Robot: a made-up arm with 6 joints. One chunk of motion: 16 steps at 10 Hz.
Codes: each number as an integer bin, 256 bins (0 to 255) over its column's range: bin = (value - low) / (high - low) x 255, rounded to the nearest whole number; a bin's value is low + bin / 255 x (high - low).
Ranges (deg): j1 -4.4..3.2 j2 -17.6..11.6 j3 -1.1..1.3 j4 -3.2..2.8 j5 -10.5..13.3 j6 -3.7..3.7
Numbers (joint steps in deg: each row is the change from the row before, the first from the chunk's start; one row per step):
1: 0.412 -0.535 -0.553 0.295 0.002 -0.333
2: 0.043 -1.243 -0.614 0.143 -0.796 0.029
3: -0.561 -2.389 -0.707 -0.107 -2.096 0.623
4: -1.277 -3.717 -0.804 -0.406 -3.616 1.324
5: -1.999 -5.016 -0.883 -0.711 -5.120 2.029
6: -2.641 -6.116 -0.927 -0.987 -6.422 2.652
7: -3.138 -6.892 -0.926 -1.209 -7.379 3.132
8: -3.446 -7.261 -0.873 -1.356 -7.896 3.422
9: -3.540 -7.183 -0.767 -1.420 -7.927 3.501
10: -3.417 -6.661 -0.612 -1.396 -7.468 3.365
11: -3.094 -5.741 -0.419 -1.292 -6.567 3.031
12: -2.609 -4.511 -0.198 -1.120 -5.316 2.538
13: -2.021 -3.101 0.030 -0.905 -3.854 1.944
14: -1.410 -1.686 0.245 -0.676 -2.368 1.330
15: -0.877 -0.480 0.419 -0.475 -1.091 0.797
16: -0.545 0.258 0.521 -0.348 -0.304 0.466
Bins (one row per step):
1: 161 149 58 149 113 116
2: 149 143 52 142 104 128
3: 129 133 42 131 90 149
4: 105 121 31 119 74 173
5: 81 110 23 106 58 197
6: 59 100 18 94 44 219
7: 42 94 18 85 33 235
8: 32 90 24 78 28 245
9: 29 91 35 76 28 248
10: 33 96 52 77 32 243
11: 44 104 72 81 42 232
12: 60 114 96 88 56 215
13: 80 127 120 98 71 194
14: 100 139 143 107 87 173
15: 118 150 161 116 101 155
16: 129 156 172 121 109 144

